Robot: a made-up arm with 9 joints. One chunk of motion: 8 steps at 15 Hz.
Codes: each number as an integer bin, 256 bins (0 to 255) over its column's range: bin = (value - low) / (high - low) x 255, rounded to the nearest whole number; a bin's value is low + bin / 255 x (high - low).
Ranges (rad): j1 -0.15..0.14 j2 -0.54..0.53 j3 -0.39..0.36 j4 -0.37..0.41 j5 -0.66..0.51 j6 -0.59..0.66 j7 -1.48..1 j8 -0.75..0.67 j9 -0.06..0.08
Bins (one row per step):
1: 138 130 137 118 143 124 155 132 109
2: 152 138 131 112 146 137 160 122 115
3: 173 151 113 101 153 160 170 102 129
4: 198 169 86 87 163 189 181 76 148
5: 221 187 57 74 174 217 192 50 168
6: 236 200 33 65 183 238 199 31 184
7: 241 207 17 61 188 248 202 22 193
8: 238 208 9 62 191 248 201 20 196
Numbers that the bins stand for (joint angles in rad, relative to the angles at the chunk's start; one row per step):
1: 0.0069 0.0055 0.0129 -0.0091 -0.0039 0.0178 0.0275 -0.0149 -0.0002
2: 0.0229 0.0391 -0.0047 -0.0274 0.0099 0.0816 0.0761 -0.0706 0.0031
3: 0.0467 0.0936 -0.0576 -0.0611 0.0420 0.1943 0.1733 -0.1820 0.0108
4: 0.0752 0.1691 -0.1371 -0.1039 0.0879 0.3365 0.2803 -0.3268 0.0213
5: 0.1013 0.2447 -0.2224 -0.1436 0.1384 0.4737 0.3873 -0.4716 0.0322
6: 0.1184 0.2992 -0.2929 -0.1712 0.1796 0.5767 0.4554 -0.5774 0.0410
7: 0.1241 0.3286 -0.3400 -0.1834 0.2026 0.6257 0.4845 -0.6275 0.0460
8: 0.1207 0.3328 -0.3635 -0.1804 0.2164 0.6257 0.4748 -0.6386 0.0476

